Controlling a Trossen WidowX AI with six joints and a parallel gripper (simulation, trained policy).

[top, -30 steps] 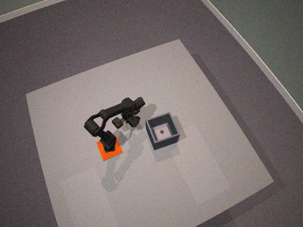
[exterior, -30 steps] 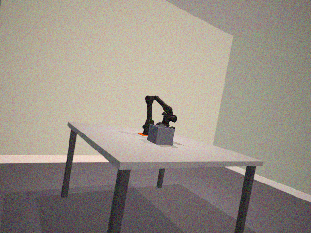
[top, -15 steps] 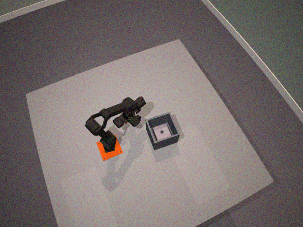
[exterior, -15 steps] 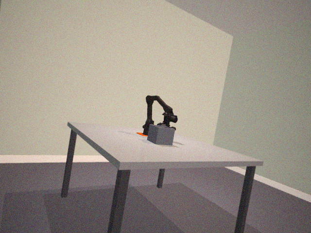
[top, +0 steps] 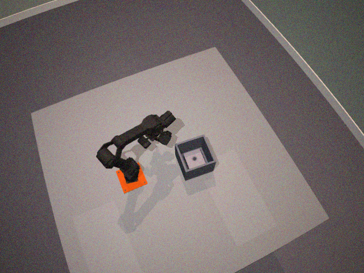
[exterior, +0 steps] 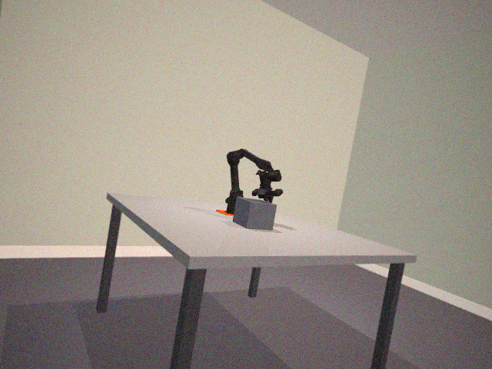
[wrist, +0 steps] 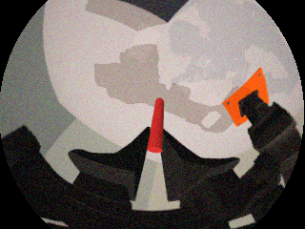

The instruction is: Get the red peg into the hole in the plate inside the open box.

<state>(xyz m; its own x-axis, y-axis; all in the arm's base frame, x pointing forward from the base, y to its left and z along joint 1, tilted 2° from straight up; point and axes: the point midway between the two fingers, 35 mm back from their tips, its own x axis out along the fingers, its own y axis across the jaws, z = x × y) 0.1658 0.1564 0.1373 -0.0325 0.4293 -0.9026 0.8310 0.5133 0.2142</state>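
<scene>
The pale plate is 18 cm ahead of my gripper tip, 18 cm to the right of it and 5 cm below it. Round my gripper tip: red peg: 1 cm ahead, 1 cm to the right, 1 cm below.
</scene>
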